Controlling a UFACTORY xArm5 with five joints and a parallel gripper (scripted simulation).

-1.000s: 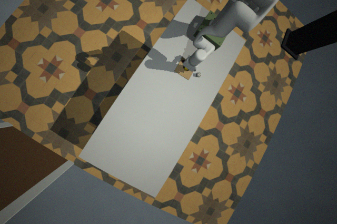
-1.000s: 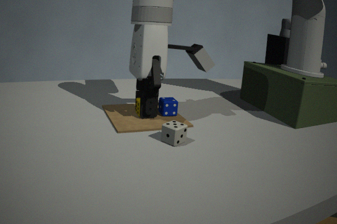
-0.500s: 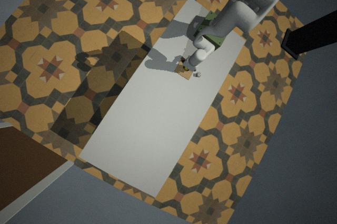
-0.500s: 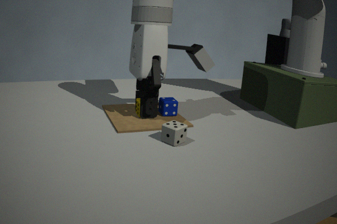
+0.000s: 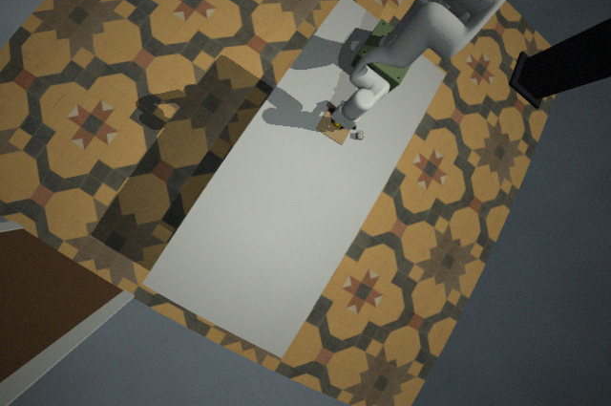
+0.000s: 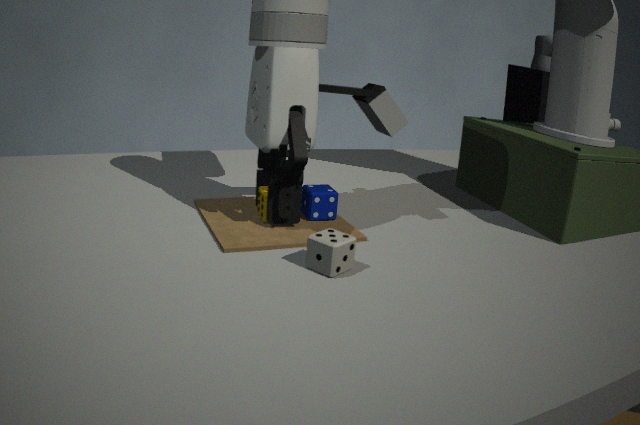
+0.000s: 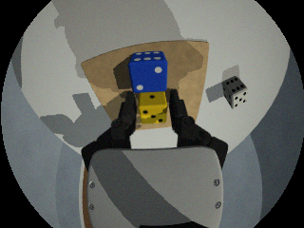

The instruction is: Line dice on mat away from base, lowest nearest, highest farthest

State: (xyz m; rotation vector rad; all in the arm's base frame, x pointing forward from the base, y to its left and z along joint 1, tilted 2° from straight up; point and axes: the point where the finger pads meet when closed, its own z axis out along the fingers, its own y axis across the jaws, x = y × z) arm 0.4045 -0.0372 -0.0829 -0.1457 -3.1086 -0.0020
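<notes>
My hand is 1 cm above the yellow die. Round my hand: white die (1 cm behind, 12 cm to the left, 1 cm below); then blue die (4 cm behind, 1 cm below); then tan mat (2 cm below).
</notes>
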